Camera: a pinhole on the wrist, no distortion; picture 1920 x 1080 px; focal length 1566.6 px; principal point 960.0 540.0 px. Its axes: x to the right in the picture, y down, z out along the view. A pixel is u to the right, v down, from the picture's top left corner.
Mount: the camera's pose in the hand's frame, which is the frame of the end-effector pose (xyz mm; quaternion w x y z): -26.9 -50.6 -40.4 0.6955 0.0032 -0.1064 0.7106
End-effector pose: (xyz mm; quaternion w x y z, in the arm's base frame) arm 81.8 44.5 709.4 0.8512 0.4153 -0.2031 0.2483
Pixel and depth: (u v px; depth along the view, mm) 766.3 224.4 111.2
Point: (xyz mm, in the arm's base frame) 104.1 -60.0 688.7
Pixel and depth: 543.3 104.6 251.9
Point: 151.6 -202.3 737.7
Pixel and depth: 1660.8 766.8 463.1
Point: -159.0 -305.2 915.3
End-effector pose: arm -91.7 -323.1 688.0 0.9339 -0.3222 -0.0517 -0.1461
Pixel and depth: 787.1 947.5 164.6
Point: -208.8 -303.2 813.6
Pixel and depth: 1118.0 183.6 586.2
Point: -100.1 -43.1 1181.4
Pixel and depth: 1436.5 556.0 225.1
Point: -158.3 -204.3 835.7
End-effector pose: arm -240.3 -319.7 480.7 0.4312 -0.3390 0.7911 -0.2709
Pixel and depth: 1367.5 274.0 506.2
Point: 188.4 -370.7 254.5
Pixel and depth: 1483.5 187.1 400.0
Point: 86.0 -359.9 281.1
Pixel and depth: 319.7 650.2 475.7
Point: 241.9 -476.6 582.3
